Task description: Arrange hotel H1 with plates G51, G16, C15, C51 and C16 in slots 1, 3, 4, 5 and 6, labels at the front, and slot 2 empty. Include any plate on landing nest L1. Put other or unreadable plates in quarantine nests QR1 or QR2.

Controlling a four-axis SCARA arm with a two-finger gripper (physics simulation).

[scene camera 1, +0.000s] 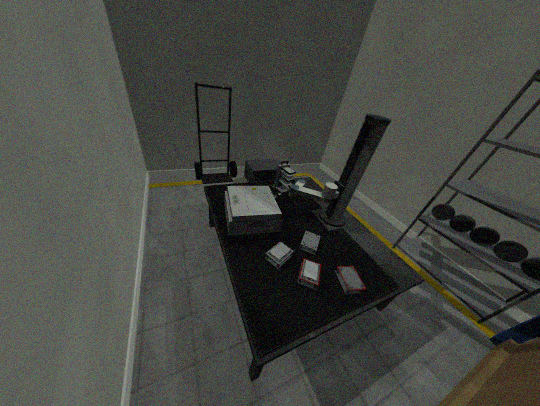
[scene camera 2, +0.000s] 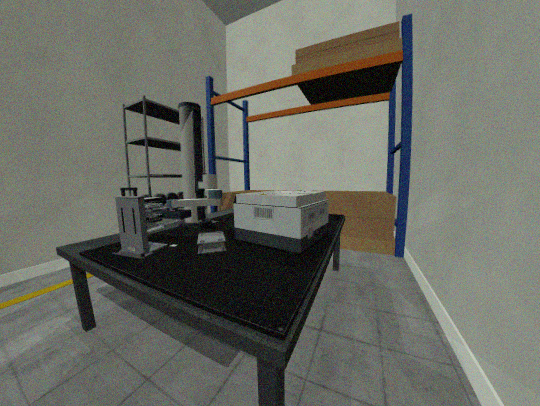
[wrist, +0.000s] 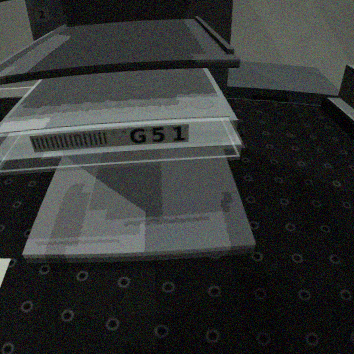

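Pixels of known places: gripper, fingertip midpoint: (scene camera 1: 289, 182) (wrist: 161, 84); arm's base, origin of the base link: (scene camera 1: 332, 217) (scene camera 2: 195, 223).
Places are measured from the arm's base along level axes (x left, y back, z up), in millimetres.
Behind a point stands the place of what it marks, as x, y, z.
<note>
Hotel H1 (scene camera 1: 286, 172) (scene camera 2: 131, 227) {-610, -283, 135} stands at the table's end, with plates stacked on its shelves. In the wrist view, a clear plate labelled G51 (wrist: 120, 139) {-459, -236, 106} lies level above the pale base (wrist: 200, 232) {-497, -210, 21}, under a dark shelf (wrist: 135, 45) {-504, -241, 125}; its label faces the camera. My gripper (scene camera 2: 164, 214) is open and empty, close to the hotel's front; its fingers do not show in the wrist view. Two red-edged nests stand on the table: one (scene camera 1: 310, 272) {469, -599, 77} bears a pale plate, the other (scene camera 1: 351, 278) {584, -353, 62} has a grey top. Labels there are unreadable.
A large white instrument (scene camera 1: 252, 202) {-65, -808, 259} (scene camera 2: 280, 217) {-300, -853, 165} stands on the table (scene camera 2: 240, 295) {-647, -878, 13}. Two pale nests or plates (scene camera 1: 279, 253) {280, -722, 77} (scene camera 1: 310, 241) {240, -437, 63} are near the red-edged ones. A low pale nest (scene camera 2: 211, 241) {-435, -580, 63} stands between hotel and instrument. The arm's column (scene camera 1: 361, 160) {58, -48, 612} (scene camera 2: 188, 155) {-64, -40, 517} rises beside them.
</note>
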